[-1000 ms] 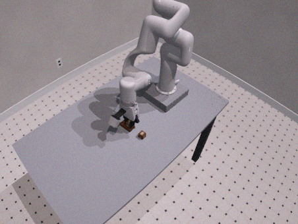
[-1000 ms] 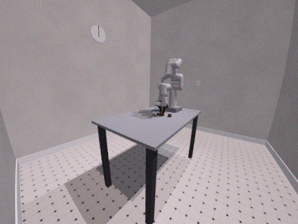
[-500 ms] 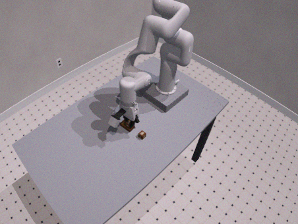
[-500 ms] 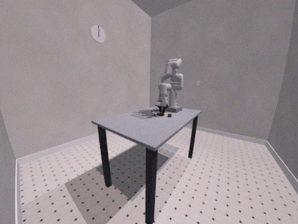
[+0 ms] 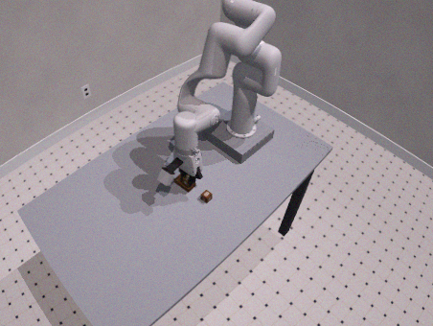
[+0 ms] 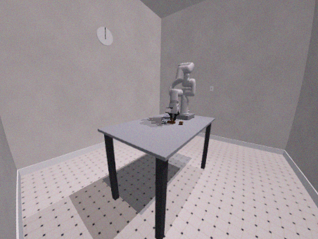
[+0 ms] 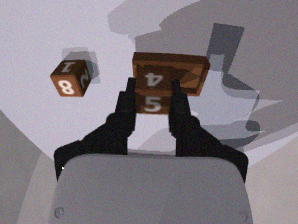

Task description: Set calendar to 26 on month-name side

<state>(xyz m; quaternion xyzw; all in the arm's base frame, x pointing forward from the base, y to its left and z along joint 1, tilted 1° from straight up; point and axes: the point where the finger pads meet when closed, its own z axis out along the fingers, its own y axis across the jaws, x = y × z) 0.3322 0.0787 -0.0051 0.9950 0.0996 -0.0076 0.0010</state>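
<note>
The brown wooden tray is 20 mm to the right of my hand and 40 mm below it. Also, from my hand: brown cube (20 mm behind, 90 mm to the left, 40 mm below).
</note>
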